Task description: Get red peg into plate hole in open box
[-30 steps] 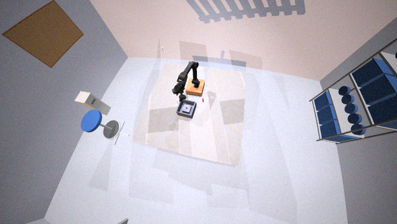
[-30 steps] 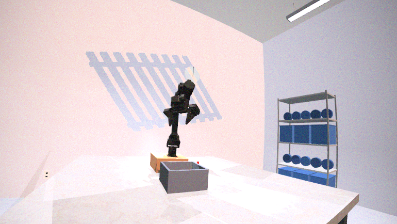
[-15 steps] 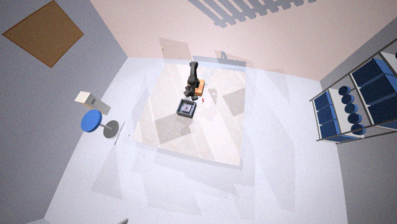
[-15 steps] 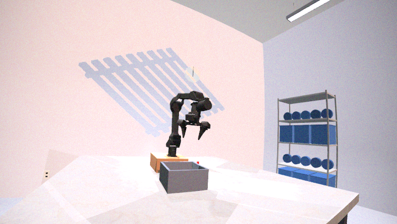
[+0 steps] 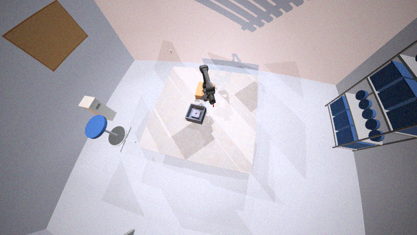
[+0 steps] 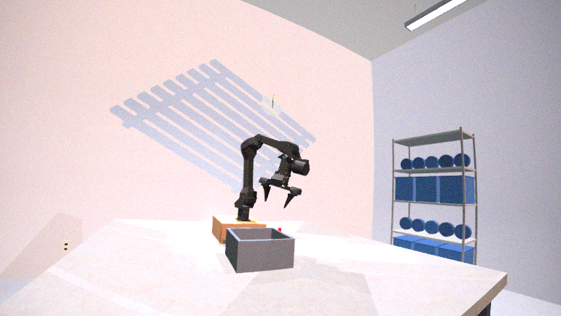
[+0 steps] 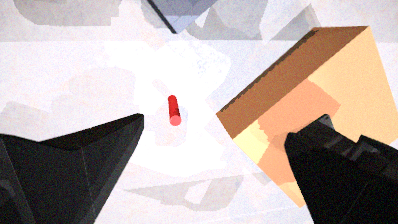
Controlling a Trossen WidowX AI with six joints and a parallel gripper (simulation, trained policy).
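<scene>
Right now my gripper tip is 20 mm past the red peg, 40 mm to the right of it and 140 mm above it. Round my gripper tip: pale plate (150 mm ahead, 110 mm to the right, 140 mm below); then grey box (150 mm ahead, 110 mm to the right, 160 mm below).
</scene>
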